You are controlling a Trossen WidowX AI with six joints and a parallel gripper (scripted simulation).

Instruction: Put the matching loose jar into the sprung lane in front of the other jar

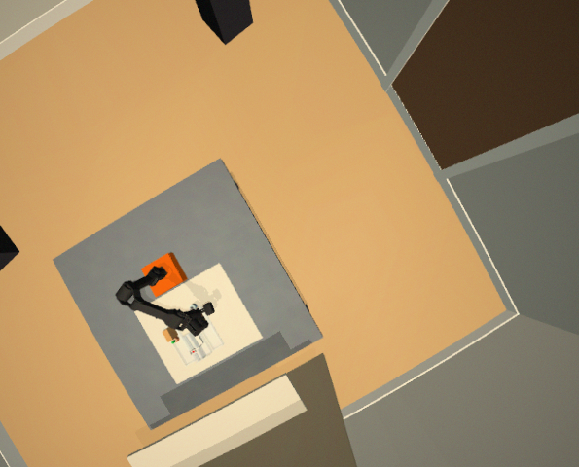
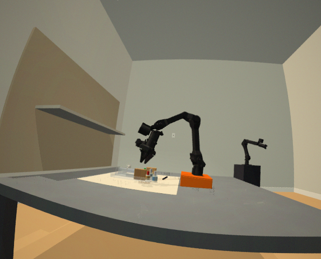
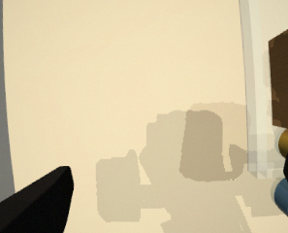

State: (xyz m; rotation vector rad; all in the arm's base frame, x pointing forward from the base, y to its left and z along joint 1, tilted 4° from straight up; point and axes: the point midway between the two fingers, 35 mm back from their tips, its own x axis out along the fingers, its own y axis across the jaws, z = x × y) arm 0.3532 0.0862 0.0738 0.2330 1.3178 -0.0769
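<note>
Now: gripper tip 27 cm to the left of the thin black strip, 16 cm past it and 11 cm above it. The rest, counted from my gripper tip: grey shelf 46 cm ahead, 25 cm above, 24 cm to the right.
</note>
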